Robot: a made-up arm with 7 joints.
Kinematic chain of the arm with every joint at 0, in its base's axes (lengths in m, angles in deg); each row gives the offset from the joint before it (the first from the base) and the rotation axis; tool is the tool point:
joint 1: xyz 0 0 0.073 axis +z
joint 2: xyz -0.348 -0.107 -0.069 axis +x
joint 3: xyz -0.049 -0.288 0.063 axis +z
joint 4: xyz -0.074 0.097 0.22 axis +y
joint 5: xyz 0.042 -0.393 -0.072 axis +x
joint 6: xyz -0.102 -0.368 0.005 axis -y
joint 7: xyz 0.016 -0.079 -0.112 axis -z
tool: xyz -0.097 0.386 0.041
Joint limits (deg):
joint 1: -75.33..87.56
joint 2: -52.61..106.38
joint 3: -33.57..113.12
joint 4: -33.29..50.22
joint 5: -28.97..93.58
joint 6: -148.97..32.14
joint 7: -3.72..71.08
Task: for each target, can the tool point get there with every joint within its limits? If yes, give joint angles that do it. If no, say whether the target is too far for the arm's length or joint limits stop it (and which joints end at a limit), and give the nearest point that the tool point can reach.
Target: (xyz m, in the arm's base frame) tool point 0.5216 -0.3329 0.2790
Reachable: yes | joints 72.27 -15.92 73.76 -13.91 72.17 -111.73 18.19
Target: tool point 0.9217 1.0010 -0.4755
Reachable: no: joint limits stop it (at a limit: joint 1, joint 4, joint 5, joint 7) | nearest point 0.6563 0.2926 -0.3294 | short by 0.770 m
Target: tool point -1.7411 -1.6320 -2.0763
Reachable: no: too far | nearest point -0.7682 -0.7201 -0.8143 | short by 1.836 m
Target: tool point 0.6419 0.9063 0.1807
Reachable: no: joint limits stop it (at a limit: joint 1, joint 3, joint 4, joint 5, joint 7) | nearest point 0.5786 0.3324 0.1669 | short by 0.578 m
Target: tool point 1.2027 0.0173 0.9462
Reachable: no: joint limits stop it (at a limit: joint 1, joint 4, joint 5, joint 7) | nearest point 0.8972 -0.1331 0.6888 | short by 0.427 m
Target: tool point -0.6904 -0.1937 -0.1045
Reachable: yes | joints -46.54 6.81 -11.37 -19.83 42.68 -51.65 56.97
